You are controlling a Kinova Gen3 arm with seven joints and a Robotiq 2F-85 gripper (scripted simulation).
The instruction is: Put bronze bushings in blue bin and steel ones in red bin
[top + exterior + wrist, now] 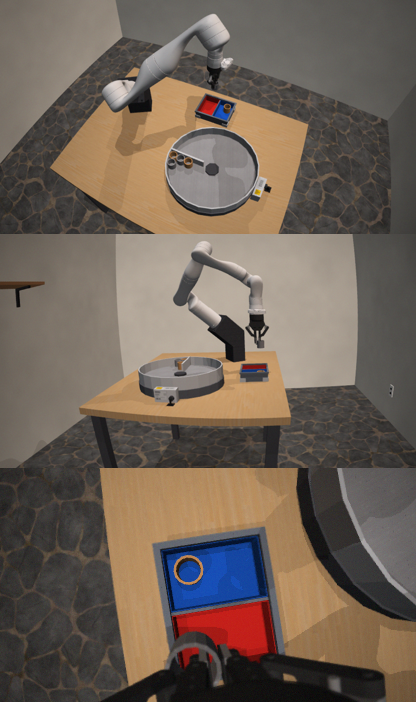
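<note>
Now: hand 3 cm short of the two-part bin, 2 cm to the left of it and 16 cm above it. From my hand the other things lie so: turntable (16 cm ahead, 38 cm to the right, 13 cm below).
</note>
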